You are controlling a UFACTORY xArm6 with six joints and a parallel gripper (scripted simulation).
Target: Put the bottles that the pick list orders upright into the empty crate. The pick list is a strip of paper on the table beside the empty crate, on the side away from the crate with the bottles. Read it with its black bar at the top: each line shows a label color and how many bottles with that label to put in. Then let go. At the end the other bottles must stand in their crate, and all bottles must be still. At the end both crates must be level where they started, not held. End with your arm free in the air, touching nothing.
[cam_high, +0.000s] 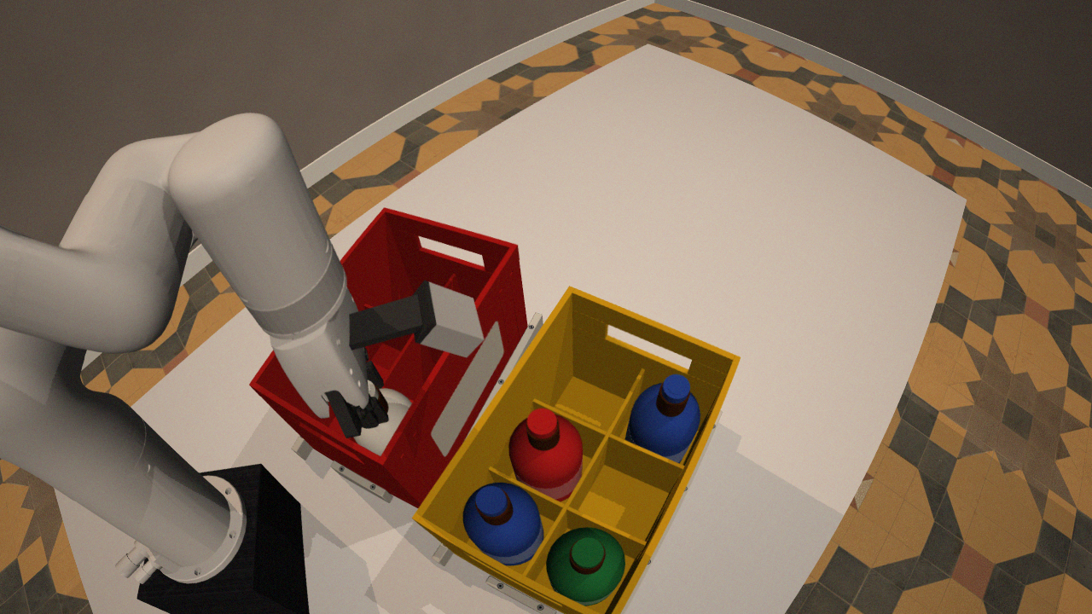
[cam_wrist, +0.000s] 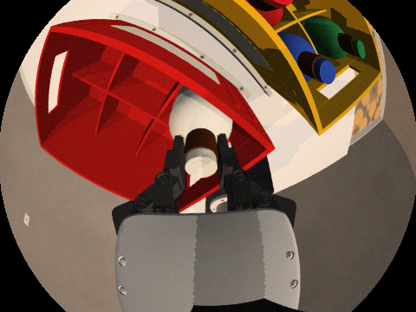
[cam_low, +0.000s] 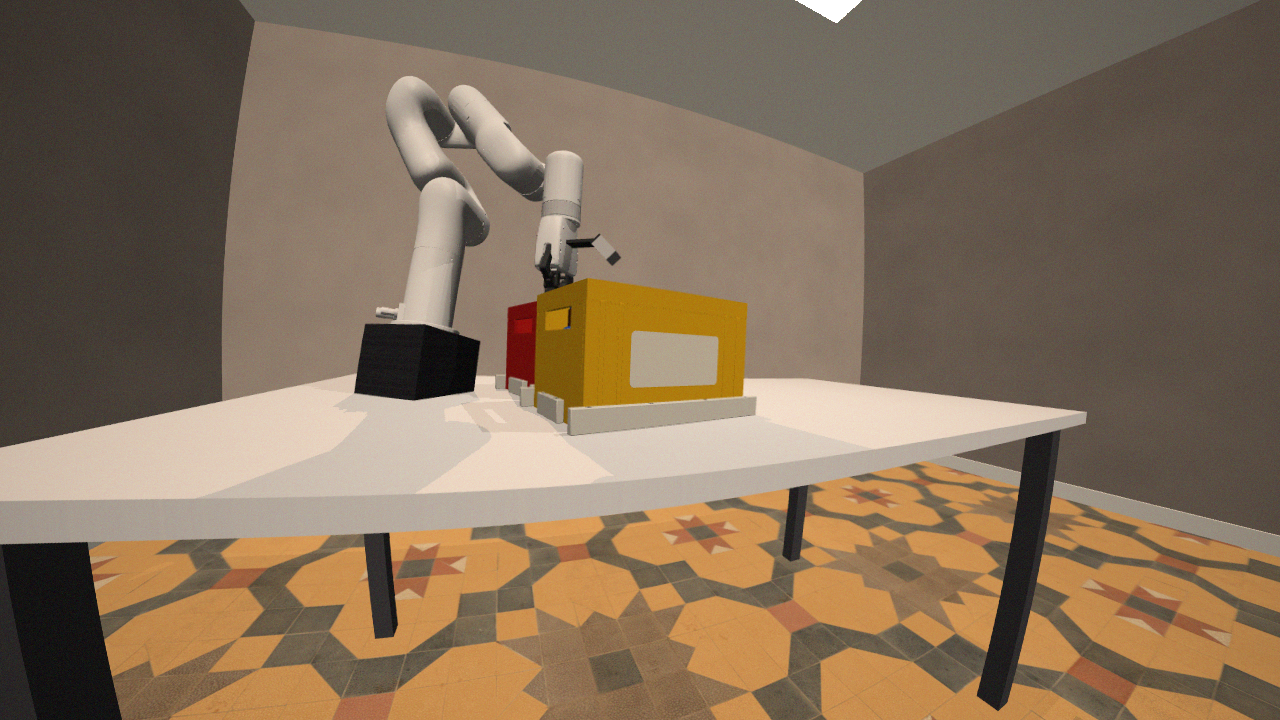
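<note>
The white bottle is 70 mm below my hand. From my hand the other things lie so: yellow crate: 80 mm ahead, 190 mm to the right, 100 mm below; red crate: 80 mm ahead, 60 mm to the left, 100 mm below; red bottle: 80 mm ahead, 140 mm to the right, 100 mm below.
</note>
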